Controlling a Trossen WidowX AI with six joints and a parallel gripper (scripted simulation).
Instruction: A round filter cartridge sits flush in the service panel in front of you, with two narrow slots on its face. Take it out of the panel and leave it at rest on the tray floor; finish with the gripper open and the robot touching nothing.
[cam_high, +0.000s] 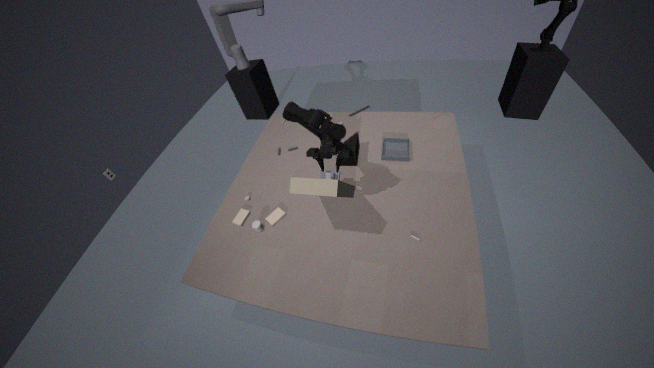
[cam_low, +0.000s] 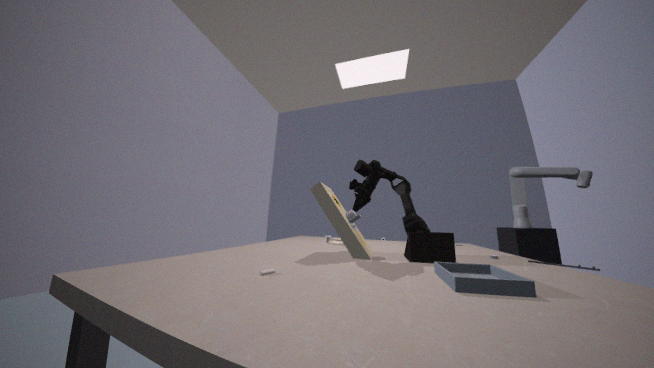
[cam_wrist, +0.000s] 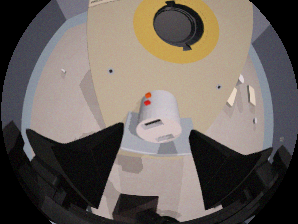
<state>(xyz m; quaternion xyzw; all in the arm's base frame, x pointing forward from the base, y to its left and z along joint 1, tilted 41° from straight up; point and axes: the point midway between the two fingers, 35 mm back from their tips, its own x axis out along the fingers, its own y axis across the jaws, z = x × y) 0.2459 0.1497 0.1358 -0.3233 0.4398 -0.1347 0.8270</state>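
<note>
Now: the round white cartridge 10 mm ahead of my gripper tip and 20 mm below it. From my gripper tip the other things lie so: service panel (60 mm ahead, 40 mm below); then grey tray (360 mm behind, 250 mm to the left, 180 mm below).
</note>
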